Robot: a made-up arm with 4 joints.
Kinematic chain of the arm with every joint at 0, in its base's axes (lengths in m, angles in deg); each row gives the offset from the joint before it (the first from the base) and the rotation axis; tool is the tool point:
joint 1: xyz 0 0 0.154 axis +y
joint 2: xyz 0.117 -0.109 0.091 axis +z
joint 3: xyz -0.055 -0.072 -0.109 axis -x
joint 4: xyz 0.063 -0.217 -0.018 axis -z
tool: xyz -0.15 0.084 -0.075
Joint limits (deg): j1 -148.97..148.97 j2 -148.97..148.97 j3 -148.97..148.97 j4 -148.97..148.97
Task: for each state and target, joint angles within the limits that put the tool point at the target. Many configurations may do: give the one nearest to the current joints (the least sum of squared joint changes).
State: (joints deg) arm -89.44 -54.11 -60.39 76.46
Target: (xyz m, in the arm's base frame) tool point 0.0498 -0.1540 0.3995
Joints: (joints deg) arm -105.76 -26.04 -80.40 99.14
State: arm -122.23 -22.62 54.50 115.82
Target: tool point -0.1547 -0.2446 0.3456
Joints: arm -115.81 12.53 94.89 89.43
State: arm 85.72 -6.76 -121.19 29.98
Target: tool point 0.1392 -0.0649 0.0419
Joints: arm 42.47 10.22 -136.70 81.26
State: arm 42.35 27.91 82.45 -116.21
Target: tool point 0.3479 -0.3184 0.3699
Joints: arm 26.51 25.79 79.98 -115.62
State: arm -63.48 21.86 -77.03 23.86
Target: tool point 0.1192 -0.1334 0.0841
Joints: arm -60.77 11.55 -79.37 11.49
